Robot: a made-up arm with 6 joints.
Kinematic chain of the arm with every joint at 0, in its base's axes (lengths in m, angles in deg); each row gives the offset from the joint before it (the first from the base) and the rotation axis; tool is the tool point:
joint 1: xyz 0 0 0.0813 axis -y
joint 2: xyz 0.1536 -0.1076 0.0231 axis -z
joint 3: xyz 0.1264 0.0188 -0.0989 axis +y
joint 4: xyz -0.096 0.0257 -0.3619 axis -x
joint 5: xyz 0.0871 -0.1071 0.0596 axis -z
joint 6: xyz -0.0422 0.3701 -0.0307 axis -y
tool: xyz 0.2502 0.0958 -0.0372
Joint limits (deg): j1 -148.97..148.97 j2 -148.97..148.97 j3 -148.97..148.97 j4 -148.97..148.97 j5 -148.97..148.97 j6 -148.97..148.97
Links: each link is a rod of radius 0.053 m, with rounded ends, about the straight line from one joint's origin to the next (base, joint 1, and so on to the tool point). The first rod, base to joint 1, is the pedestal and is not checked.
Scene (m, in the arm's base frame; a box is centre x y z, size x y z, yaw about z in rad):
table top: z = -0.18
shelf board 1: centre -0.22 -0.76 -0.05 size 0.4 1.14 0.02 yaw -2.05
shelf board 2: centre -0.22 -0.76 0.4 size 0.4 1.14 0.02 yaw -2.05
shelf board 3: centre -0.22 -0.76 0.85 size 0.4 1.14 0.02 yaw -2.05
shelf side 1: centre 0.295 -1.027 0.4 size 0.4 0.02 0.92 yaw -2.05
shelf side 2: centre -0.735 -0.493 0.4 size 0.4 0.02 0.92 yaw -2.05
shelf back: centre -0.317 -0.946 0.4 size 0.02 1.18 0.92 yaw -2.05
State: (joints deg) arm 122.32 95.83 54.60 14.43 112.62 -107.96
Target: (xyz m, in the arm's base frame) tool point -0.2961 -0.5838 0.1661
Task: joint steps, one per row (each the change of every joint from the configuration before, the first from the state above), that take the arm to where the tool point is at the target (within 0.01 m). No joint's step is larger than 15 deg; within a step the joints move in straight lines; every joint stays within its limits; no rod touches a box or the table.
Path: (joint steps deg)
1: 3.25 -1.68 -12.07 9.94 9.09 2.25
2: 3.25 -1.68 -12.07 9.94 9.09 2.26
3: 3.25 -1.67 -12.07 9.93 9.08 2.25
4: 3.25 -1.68 -12.08 9.94 9.09 2.25
5: 4.55 -11.48 -7.55 11.40 0.00 -4.14
6: 4.55 -11.47 -7.55 11.40 0.00 -4.14
7: 4.55 -11.47 -7.56 11.41 0.00 -4.14

